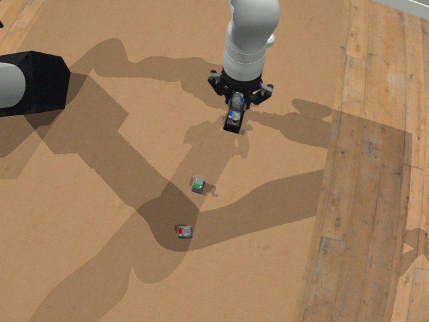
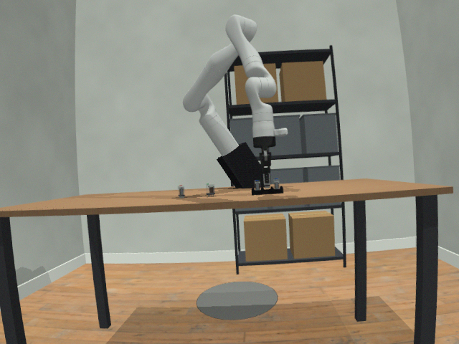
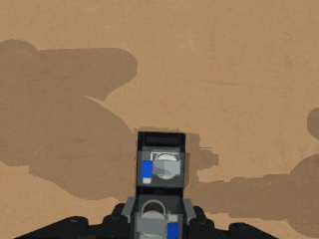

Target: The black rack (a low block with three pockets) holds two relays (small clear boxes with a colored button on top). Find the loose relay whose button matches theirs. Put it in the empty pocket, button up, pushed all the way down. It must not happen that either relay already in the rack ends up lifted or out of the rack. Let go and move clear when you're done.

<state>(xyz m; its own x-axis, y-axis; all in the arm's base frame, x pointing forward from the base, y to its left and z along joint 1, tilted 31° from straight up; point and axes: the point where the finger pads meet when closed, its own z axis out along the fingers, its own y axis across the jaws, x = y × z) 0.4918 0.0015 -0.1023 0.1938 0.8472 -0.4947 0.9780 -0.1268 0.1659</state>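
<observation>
My gripper is now 4 cm above the rack.
</observation>
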